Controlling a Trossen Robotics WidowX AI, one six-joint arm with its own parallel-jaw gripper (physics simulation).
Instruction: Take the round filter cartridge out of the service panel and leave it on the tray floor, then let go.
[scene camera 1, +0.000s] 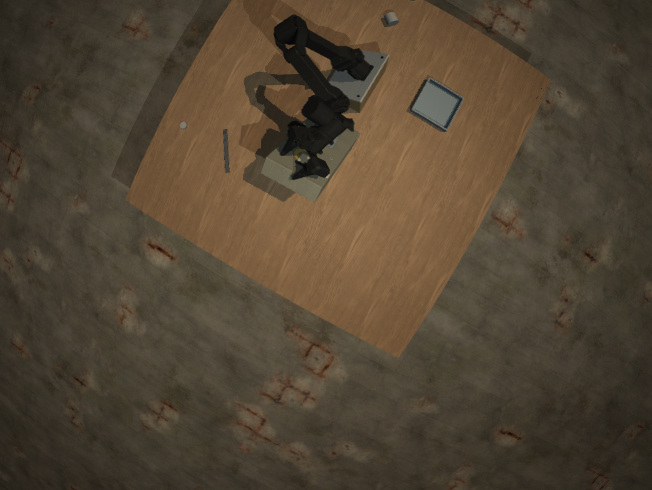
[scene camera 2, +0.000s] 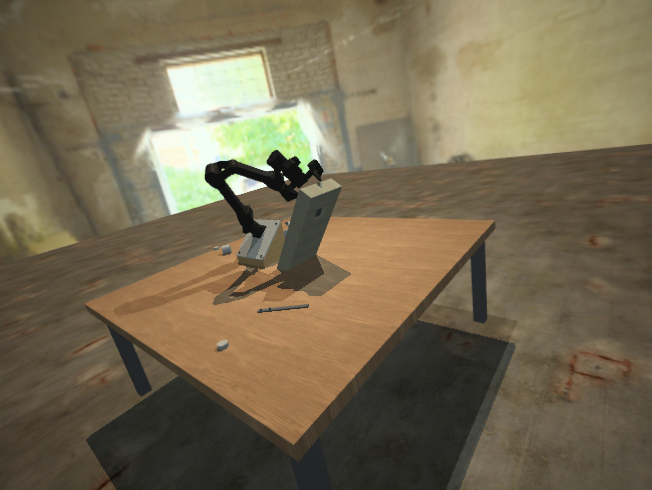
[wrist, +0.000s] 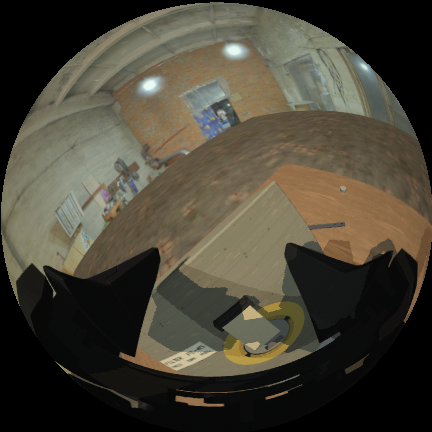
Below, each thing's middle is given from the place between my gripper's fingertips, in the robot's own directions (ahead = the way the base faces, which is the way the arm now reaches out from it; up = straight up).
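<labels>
The latch tab (wrist: 241, 320) has my gripper 4 cm past it, 2 cm to the right of it and 4 cm above it. Measured from my hand, the grey tray (scene camera 1: 437, 104) is far behind, far to the left and far below, while the white label (wrist: 199, 350) is 4 cm behind, 9 cm to the left and 4 cm below.
</labels>
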